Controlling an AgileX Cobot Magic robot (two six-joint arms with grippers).
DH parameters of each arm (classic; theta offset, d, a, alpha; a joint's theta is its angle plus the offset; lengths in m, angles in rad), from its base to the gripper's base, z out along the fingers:
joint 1: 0 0.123 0 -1.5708
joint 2: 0.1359 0 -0.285 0
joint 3: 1.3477 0 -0.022 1.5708
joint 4: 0 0.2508 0 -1.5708
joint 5: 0 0 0.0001 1.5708
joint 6: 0 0.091 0 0
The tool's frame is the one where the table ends.
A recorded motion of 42 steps. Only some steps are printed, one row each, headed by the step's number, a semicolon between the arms.
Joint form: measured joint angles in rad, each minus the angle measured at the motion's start. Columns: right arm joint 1, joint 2, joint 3, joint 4, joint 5, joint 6; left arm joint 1, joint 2, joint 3, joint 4, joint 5, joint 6.
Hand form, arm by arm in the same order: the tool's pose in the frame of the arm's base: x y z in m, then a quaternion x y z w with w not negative. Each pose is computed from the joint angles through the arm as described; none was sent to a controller.
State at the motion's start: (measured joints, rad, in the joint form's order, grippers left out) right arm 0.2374 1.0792 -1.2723 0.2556 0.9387 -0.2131; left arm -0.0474 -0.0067 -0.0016 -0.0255 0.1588 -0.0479
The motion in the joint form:
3: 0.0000 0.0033 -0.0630 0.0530 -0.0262 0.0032; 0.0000 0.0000 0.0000 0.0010 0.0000 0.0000
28: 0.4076 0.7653 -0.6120 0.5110 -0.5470 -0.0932; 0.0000 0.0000 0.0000 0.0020 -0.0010 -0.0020
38: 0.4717 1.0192 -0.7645 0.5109 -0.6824 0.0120; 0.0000 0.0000 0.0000 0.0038 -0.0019 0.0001
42: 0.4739 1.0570 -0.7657 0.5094 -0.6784 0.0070; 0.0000 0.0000 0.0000 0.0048 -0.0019 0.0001
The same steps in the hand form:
3: 0.1951 0.0697 0.4487 -0.16867 0.85136 0.15823 0.47086; 0.0557 -0.0030 0.1997 -0.00768 0.72907 -0.04228 0.68309
28: 0.3419 0.2875 0.4238 -0.17036 0.74083 0.41377 0.50095; 0.0557 -0.0030 0.1998 -0.00810 0.72873 -0.04258 0.68343
38: 0.3797 0.3469 0.3615 -0.11774 0.75169 0.43407 0.48238; 0.0557 -0.0030 0.1999 -0.00679 0.72844 -0.04116 0.68384
42: 0.3853 0.3535 0.3420 -0.12170 0.76376 0.42560 0.46981; 0.0557 -0.0029 0.1999 -0.00648 0.72844 -0.04077 0.68387

